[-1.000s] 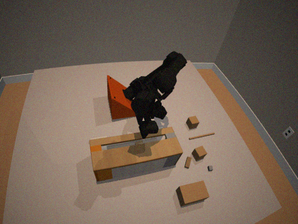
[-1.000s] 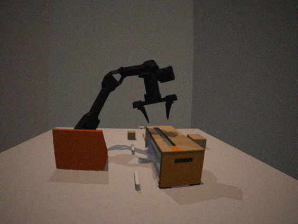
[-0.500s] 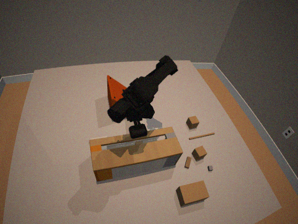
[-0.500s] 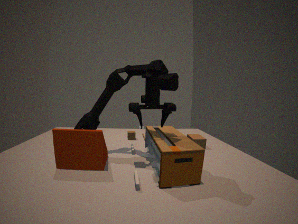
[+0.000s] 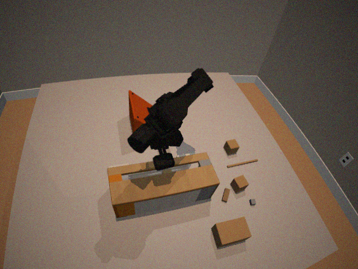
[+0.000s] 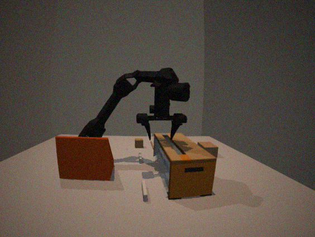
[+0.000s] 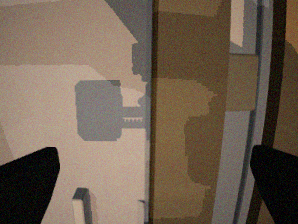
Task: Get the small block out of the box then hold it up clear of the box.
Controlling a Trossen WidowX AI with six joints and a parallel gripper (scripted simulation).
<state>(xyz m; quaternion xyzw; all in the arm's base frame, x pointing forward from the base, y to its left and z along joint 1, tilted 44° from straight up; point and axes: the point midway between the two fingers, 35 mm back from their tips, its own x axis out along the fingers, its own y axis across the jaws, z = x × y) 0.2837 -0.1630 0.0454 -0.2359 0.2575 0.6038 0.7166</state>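
Right now my gripper tip is 6 cm above the tan cube, 5 cm short of it and 2 cm to the right of it. From my gripper tip the other things lie so: thin stick (41 cm to the left, 14 cm below, 7 cm ahead); grey cube (34 cm to the left, 26 cm ahead, 14 cm below); tan block (33 cm ahead, 17 cm to the left, 11 cm below).
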